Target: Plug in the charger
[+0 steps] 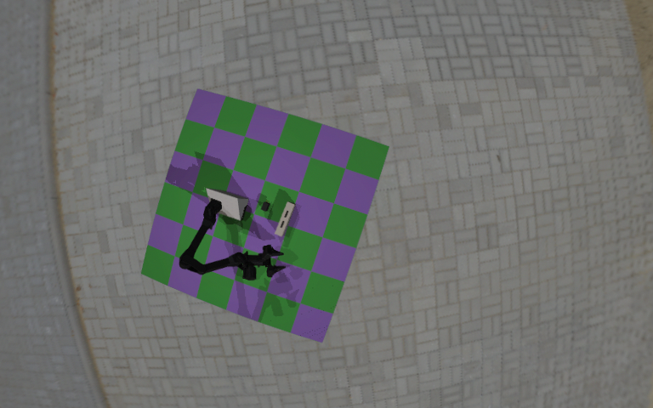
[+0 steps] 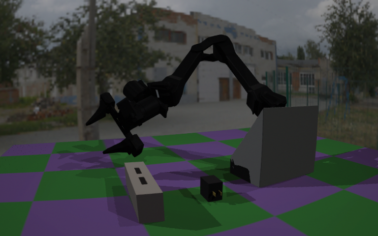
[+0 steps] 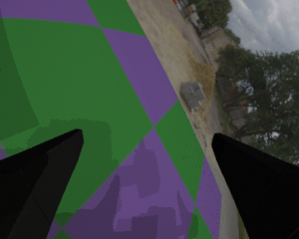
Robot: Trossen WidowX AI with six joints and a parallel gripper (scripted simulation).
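My gripper tip is 250 mm to the right of the black two-prong charger, 220 mm past it and 70 mm above it.
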